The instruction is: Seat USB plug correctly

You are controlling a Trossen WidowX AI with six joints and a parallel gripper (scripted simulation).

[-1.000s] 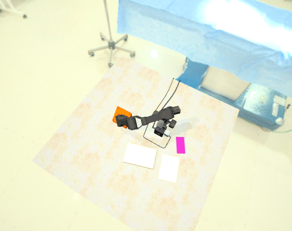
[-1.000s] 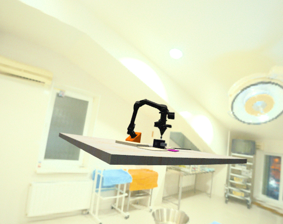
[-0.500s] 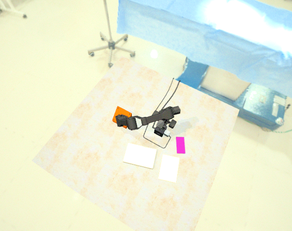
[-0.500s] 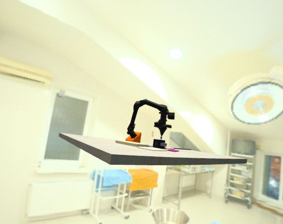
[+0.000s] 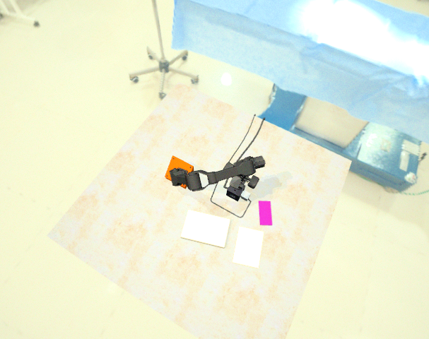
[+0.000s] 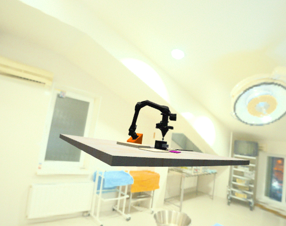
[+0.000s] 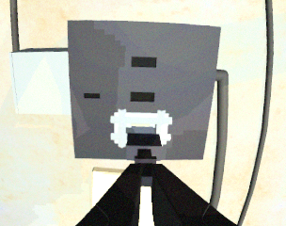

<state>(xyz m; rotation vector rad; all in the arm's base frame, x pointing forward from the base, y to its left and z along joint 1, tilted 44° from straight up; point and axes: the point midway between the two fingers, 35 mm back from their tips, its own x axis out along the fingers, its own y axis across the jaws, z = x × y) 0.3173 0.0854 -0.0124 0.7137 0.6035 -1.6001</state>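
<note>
Now: the USB plug 2 cm below my gripper tip. Round my gripper tip: magenta card (20 cm ahead, 6 cm to the right, 11 cm below).
</note>
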